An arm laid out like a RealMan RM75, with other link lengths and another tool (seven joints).
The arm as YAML. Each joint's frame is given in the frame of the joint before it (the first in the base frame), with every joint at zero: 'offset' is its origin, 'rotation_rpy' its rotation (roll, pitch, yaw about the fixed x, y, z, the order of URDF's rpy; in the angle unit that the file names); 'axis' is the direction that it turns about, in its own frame. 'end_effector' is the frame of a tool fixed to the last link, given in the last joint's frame.
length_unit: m
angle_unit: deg
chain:
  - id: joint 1
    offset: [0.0, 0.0, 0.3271]
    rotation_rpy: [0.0, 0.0, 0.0]
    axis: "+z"
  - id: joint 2
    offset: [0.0, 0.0, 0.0]
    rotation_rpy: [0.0, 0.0, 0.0]
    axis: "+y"
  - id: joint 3
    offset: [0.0, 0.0, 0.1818]
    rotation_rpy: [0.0, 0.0, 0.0]
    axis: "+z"
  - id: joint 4
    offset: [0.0, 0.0, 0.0]
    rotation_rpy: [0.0, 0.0, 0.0]
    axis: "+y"
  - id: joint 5
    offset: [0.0, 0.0, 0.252]
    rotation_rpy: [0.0, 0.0, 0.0]
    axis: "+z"
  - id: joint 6
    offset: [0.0, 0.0, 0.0]
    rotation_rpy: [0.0, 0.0, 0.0]
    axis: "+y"
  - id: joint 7
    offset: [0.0, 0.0, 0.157]
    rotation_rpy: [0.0, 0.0, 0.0]
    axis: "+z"
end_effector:
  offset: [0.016, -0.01, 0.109]
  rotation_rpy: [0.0, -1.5, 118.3]
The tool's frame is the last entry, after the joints.
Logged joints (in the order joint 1, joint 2, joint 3, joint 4, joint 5, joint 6, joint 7), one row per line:
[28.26 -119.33 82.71 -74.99 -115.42 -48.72 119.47]
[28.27 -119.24 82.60 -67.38 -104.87 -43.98 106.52]
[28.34 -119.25 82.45 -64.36 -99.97 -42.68 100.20]
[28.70 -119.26 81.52 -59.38 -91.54 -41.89 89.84]
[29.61 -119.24 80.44 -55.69 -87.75 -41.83 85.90]
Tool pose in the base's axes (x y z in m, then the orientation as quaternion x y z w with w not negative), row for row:
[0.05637 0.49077 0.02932 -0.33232 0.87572 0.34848 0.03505]
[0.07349 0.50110 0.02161 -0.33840 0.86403 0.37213 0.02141]
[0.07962 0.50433 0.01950 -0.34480 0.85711 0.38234 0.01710]
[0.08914 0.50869 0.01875 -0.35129 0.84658 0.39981 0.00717]
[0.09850 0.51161 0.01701 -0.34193 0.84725 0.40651 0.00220]
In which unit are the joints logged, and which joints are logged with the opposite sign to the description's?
The joints are logged in degrees. Opposite sign: joint 2, joint 3.
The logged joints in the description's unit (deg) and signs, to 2 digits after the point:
[28.26 119.33 -82.71 -74.99 -115.42 -48.72 119.47]
[28.27 119.24 -82.60 -67.38 -104.87 -43.98 106.52]
[28.34 119.25 -82.45 -64.36 -99.97 -42.68 100.20]
[28.70 119.26 -81.52 -59.38 -91.54 -41.89 89.84]
[29.61 119.24 -80.44 -55.69 -87.75 -41.83 85.90]

